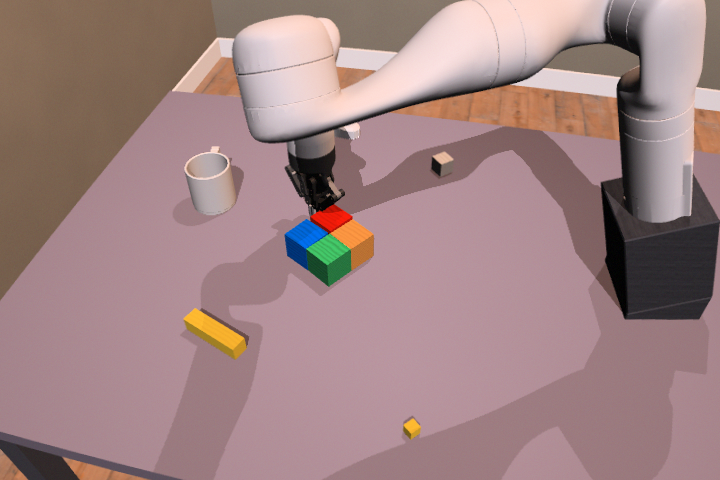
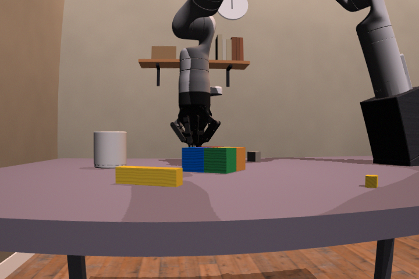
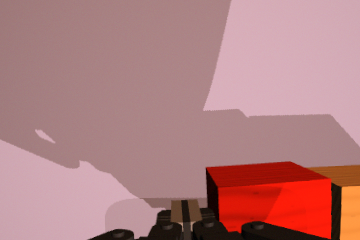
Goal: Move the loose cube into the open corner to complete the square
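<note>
Now: the red cube 40 mm behind my hand, 20 mm to the left of it and 10 mm below it. Also, from my hand: orange cube (80 mm behind, 40 mm to the left, 10 mm below); blue cube (70 mm to the left, 20 mm behind, 10 mm below); green cube (90 mm to the left, 60 mm behind, 10 mm below).
</note>
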